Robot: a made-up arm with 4 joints. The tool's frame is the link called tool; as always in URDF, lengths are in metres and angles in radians. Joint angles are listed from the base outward. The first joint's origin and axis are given. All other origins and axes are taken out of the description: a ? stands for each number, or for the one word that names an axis. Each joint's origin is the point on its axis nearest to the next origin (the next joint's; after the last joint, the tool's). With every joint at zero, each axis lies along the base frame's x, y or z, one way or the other. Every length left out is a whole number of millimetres.
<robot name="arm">
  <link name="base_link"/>
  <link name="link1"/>
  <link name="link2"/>
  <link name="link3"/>
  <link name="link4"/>
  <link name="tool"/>
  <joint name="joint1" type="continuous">
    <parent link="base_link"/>
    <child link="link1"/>
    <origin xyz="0 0 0.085" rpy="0 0 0"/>
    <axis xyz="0 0 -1"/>
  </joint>
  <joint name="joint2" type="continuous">
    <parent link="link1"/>
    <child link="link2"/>
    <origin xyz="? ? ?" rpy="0 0 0"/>
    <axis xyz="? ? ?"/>
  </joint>
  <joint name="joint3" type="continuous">
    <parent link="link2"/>
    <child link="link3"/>
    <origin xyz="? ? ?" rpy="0 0 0"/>
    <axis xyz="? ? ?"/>
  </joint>
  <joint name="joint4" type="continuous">
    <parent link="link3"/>
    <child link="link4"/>
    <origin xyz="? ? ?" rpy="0 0 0"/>
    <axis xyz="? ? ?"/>
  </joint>
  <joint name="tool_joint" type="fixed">
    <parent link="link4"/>
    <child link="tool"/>
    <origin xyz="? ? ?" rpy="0 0 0"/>
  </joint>
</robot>
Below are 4 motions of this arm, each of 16 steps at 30 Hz.
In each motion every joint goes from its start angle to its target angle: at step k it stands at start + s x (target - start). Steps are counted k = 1, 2, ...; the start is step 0. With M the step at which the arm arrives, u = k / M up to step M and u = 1 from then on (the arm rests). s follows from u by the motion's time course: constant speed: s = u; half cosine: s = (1 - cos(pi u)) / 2; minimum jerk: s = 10 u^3 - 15 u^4 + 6 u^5.
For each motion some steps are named. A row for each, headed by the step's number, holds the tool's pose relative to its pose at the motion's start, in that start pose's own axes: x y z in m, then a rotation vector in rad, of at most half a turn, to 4 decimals.
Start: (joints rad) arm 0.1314 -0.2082 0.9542 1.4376
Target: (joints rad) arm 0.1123 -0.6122 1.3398 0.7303
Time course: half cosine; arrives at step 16
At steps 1, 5, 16:
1: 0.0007 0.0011 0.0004 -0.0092 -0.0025 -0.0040
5: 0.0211 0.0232 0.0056 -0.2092 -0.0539 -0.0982
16: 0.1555 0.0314 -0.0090 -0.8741 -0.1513 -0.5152

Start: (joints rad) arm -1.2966 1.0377 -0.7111 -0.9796
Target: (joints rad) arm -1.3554 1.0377 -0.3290 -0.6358
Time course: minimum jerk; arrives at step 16
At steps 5, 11, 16:
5: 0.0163 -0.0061 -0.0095 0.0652 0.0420 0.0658
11: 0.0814 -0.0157 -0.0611 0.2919 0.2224 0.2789
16: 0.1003 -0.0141 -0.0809 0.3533 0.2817 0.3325

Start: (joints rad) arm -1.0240 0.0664 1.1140 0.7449
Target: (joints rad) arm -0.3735 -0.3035 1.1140 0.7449
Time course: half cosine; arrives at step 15
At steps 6, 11, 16:
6: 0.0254 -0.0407 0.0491 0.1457 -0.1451 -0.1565
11: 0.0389 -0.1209 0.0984 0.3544 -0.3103 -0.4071
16: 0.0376 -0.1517 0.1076 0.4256 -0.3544 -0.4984

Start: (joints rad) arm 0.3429 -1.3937 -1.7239 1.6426
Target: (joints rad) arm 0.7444 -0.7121 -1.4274 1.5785
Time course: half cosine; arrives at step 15
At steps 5, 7, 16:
5: 0.0484 -0.0387 0.0303 -0.0616 -0.1768 -0.1601
7: 0.0776 -0.0707 0.0566 -0.1131 -0.3159 -0.2848
16: 0.1175 -0.1536 0.1335 -0.2678 -0.7055 -0.6129

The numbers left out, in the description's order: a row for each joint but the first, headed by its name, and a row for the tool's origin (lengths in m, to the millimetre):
joint2: xyz -0.335 -0.067 0, axis 1 0 0
joint3: xyz 0 0.383 -0.1, axis 0 1 0
joint4: xyz 0.32 0 0.062, axis 1 0 0
tool: xyz 0 0.06 0.363

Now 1 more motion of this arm.
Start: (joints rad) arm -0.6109 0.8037 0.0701 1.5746
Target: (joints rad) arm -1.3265 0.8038 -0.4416 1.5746
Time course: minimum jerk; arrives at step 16
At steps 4, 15, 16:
4: -0.0021 0.0177 0.0005 -0.0022 0.0514 -0.0006
15: 0.0259 0.1678 0.0167 0.0903 0.4815 -0.0157
16: 0.0261 0.1682 0.0167 0.0908 0.4825 -0.0158

